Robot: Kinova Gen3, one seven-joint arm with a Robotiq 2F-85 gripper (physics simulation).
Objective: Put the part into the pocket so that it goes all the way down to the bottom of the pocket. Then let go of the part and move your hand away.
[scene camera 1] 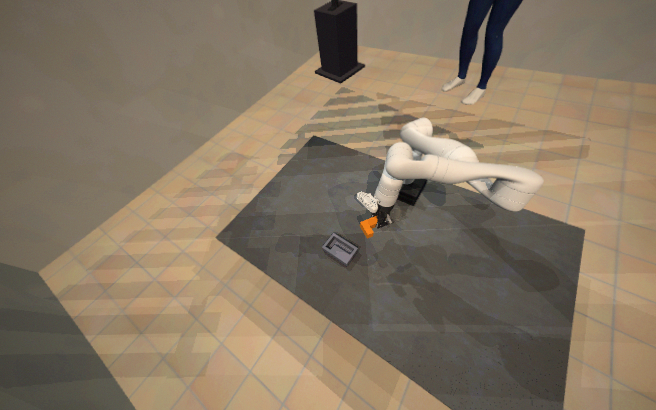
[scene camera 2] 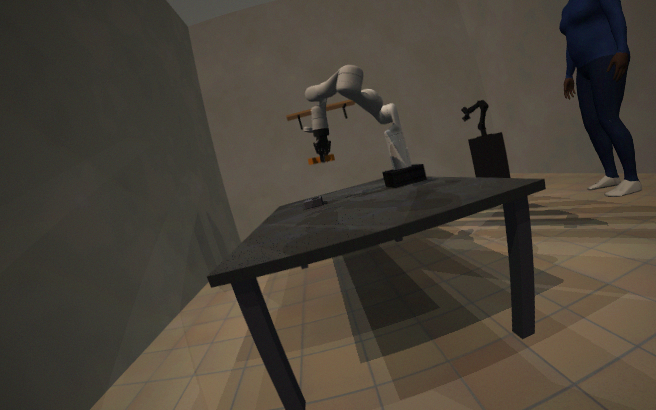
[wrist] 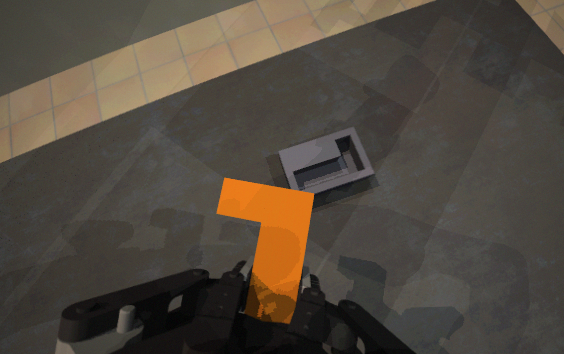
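Seen in the pictures: gripper, fingertip midpoint: [scene camera 1: 375, 223] [scene camera 2: 324, 162] [wrist: 277, 273]; arm's base, origin of the base link: [scene camera 2: 402, 167].
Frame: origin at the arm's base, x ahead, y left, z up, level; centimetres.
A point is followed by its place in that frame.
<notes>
The orange L-shaped part [scene camera 1: 368, 227] {x 41.4, y 9.7, z 15.8 cm} [scene camera 2: 314, 160] {x 41.1, y 10.7, z 14.3 cm} [wrist: 280, 240] {x 39.2, y 8.6, z 15.6 cm} is held high above the table. My gripper [scene camera 1: 381, 222] {x 36.7, y 9.5, z 12.3 cm} [scene camera 2: 323, 157] {x 36.7, y 9.5, z 12.3 cm} [wrist: 277, 273] {x 36.7, y 9.5, z 12.3 cm} is shut on the end of its long arm; in the wrist view its short arm points left at the far end. The grey block with the L-shaped pocket [scene camera 1: 344, 256] {x 50.7, y 4.3, z -4.4 cm} [scene camera 2: 315, 202] {x 46.8, y 6.6, z -5.8 cm} [wrist: 310, 154] {x 50.9, y 2.1, z -4.3 cm} lies flat on the table, apart from the part and below it. In the wrist view the block is beyond the part and to the right, and the part's corner overlaps its near edge. The pocket is turned differently from the part.
The dark table [scene camera 1: 450, 300] {x 35.4, y 45.9, z -7.9 cm} [scene camera 2: 350, 227] {x 27.0, y 69.2, z -7.9 cm} [wrist: 150, 165] {x 56.2, y 31.9, z -7.9 cm} carries the arm's black base [scene camera 1: 413, 192] {x 5.4, y 8.4, z -0.3 cm} [scene camera 2: 405, 176] {x 0.9, y 9.7, z -3.8 cm}. In the wrist view, the table's edge runs across the upper left. A black pedestal [scene camera 1: 337, 40] [scene camera 2: 490, 155] and a standing person [scene camera 1: 492, 40] [scene camera 2: 595, 65] are beyond the table.
</notes>
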